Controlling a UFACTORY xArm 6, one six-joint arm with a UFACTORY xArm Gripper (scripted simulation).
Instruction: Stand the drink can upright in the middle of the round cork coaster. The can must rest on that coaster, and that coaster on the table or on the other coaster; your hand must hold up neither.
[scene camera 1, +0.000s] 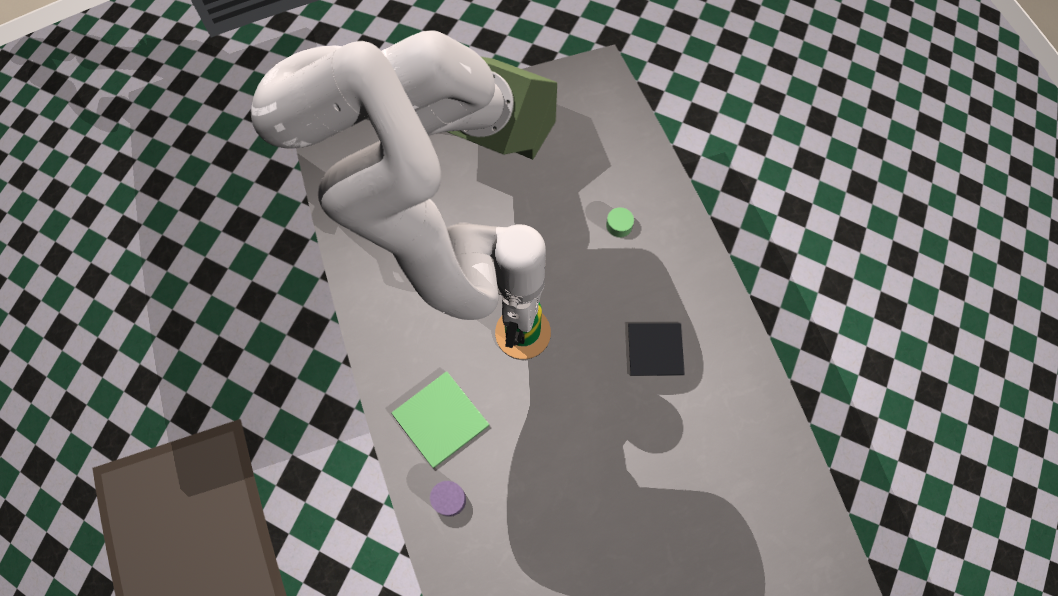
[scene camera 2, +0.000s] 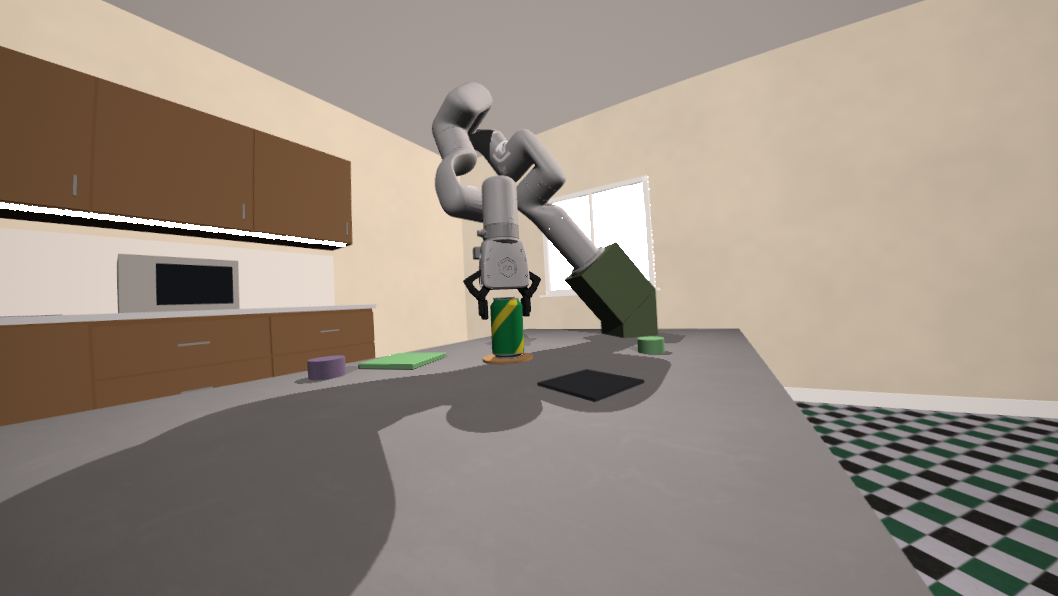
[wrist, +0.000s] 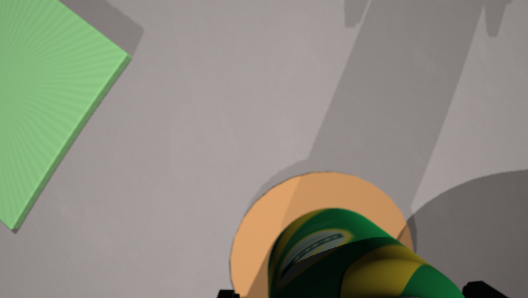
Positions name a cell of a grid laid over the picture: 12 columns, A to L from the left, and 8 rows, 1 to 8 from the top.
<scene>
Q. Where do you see a drink can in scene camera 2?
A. F5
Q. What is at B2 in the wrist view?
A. A green square pad.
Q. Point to a green square pad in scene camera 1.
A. E6
</scene>
